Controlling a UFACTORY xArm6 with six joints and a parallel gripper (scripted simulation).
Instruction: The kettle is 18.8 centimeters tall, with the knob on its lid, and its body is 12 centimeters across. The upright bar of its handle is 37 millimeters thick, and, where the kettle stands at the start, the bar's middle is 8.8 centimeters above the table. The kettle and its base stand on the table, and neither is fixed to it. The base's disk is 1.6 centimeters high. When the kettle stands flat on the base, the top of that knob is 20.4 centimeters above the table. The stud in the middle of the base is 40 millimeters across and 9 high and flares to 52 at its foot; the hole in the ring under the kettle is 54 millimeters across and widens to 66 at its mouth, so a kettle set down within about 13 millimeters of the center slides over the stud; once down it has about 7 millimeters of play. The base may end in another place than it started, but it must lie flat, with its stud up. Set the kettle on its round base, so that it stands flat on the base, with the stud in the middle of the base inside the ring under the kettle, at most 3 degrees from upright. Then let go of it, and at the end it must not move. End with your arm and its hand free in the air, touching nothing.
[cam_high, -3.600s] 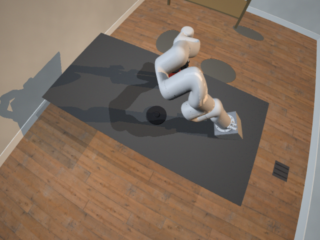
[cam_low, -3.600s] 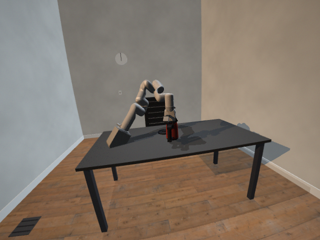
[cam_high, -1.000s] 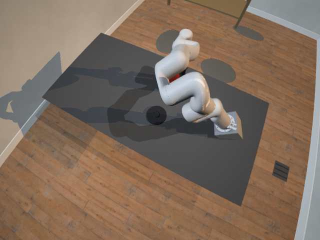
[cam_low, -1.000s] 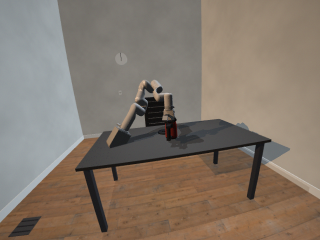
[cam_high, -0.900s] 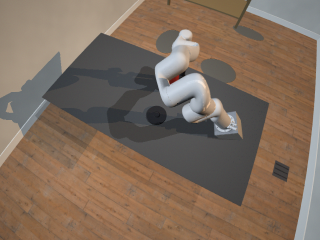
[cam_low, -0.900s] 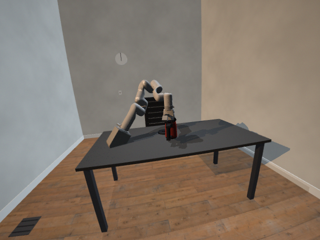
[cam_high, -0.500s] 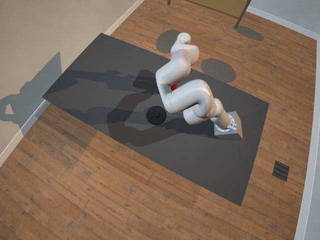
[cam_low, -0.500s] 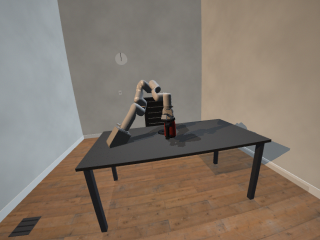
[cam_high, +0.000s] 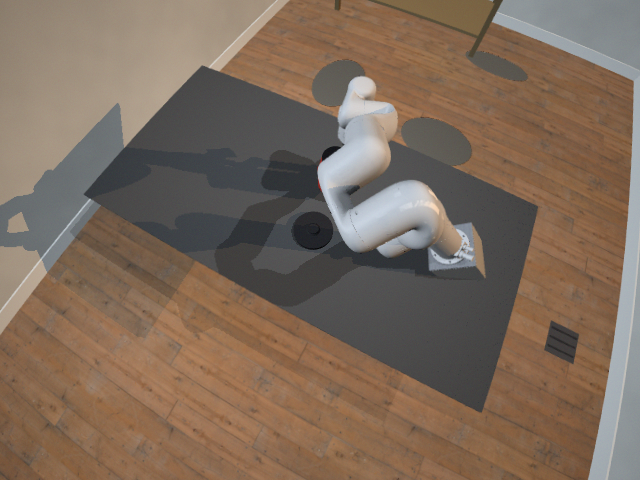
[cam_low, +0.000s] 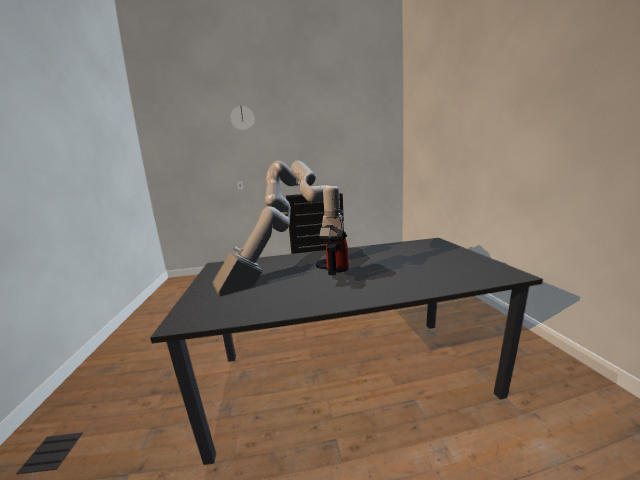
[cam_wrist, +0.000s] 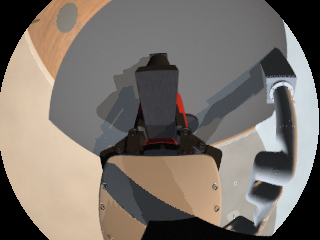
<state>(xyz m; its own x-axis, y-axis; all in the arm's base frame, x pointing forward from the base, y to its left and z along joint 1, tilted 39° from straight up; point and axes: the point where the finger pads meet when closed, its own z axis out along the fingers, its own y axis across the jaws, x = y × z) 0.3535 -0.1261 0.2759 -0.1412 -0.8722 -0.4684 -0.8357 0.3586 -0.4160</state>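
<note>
The red kettle is 50 mm below my hand, 30 mm to the left of it and 10 mm ahead of it. From my hand the other things lie so: round black base: 250 mm to the left, 180 mm below, 50 mm behind.
</note>
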